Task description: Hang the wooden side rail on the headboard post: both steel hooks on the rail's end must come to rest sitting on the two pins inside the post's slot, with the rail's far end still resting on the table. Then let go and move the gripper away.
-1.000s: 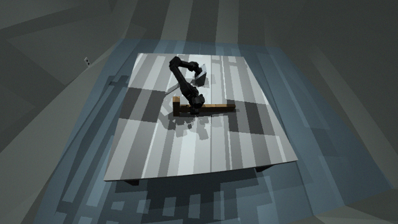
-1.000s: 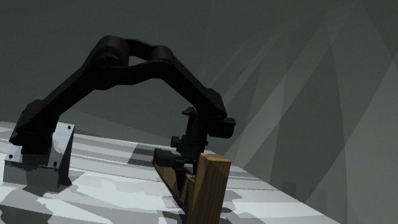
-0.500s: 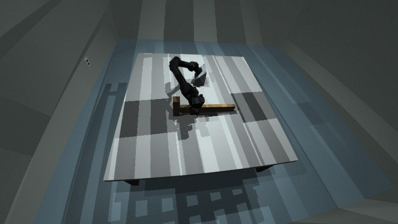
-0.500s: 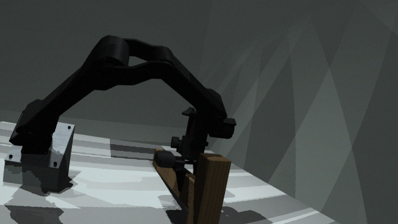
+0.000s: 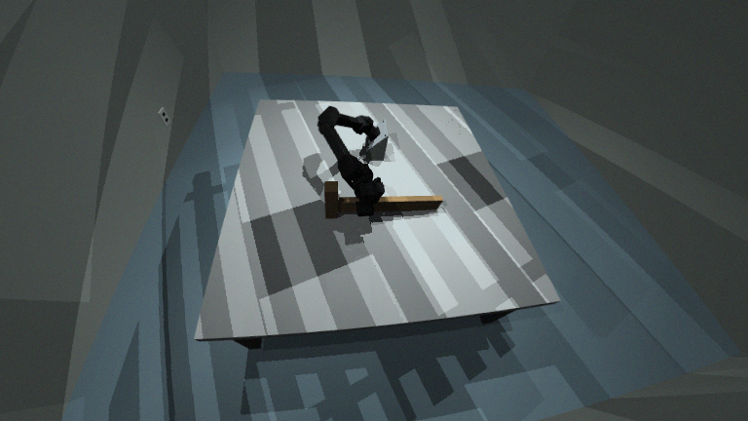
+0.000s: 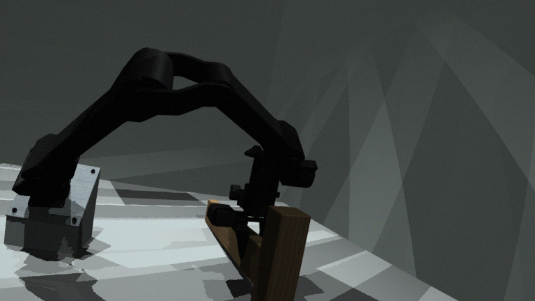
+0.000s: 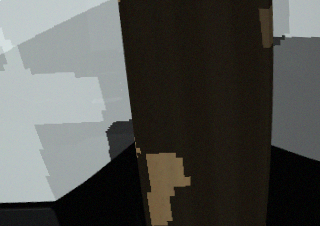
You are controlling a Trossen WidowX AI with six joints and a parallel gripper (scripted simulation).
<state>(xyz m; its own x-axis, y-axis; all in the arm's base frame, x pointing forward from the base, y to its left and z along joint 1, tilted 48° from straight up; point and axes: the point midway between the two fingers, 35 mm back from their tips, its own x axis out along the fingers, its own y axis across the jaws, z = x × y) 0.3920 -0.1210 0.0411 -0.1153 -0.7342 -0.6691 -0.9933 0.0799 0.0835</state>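
My gripper tip is now 12 cm to the left of the wooden post and 5 cm below it.
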